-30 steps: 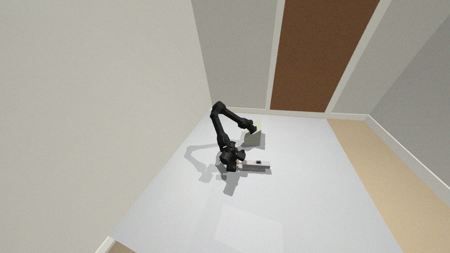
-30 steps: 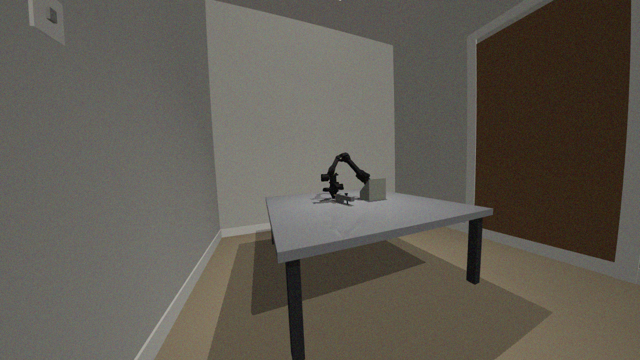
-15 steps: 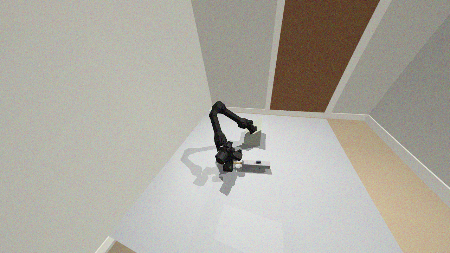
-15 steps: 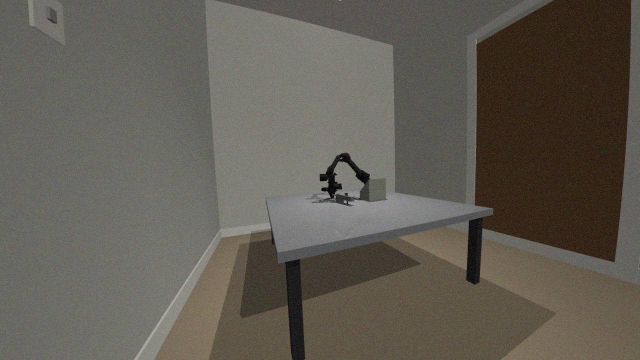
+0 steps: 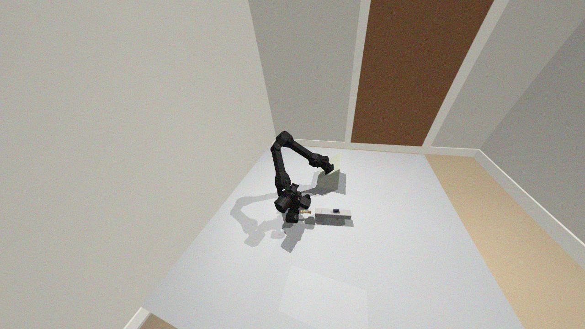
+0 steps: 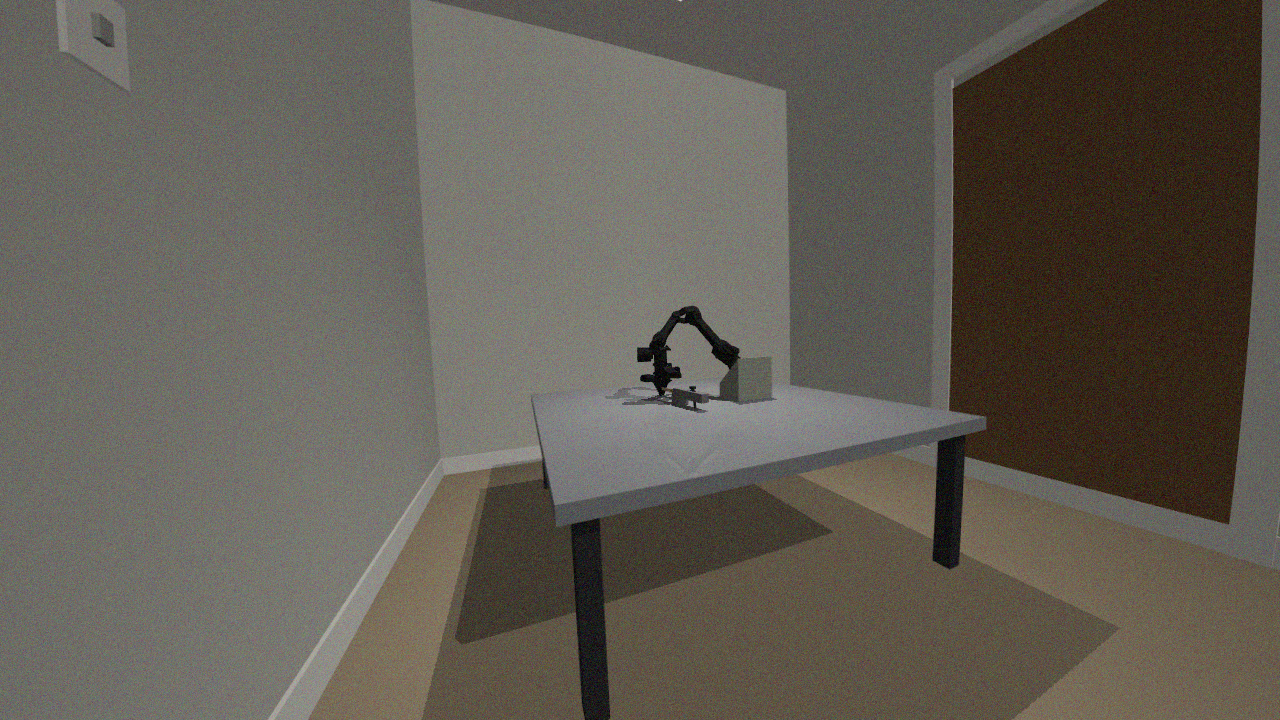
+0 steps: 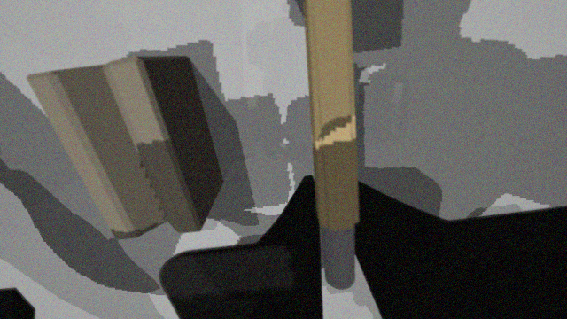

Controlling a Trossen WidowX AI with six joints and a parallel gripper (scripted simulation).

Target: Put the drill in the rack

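Now: the drill 4 cm to the left of my gripper tip and 3 cm above it. The rest, counted from my gripper tip: rack (8 cm behind, 3 cm to the left); then dark key (1 cm behind, 22 cm to the left, 3 cm above).
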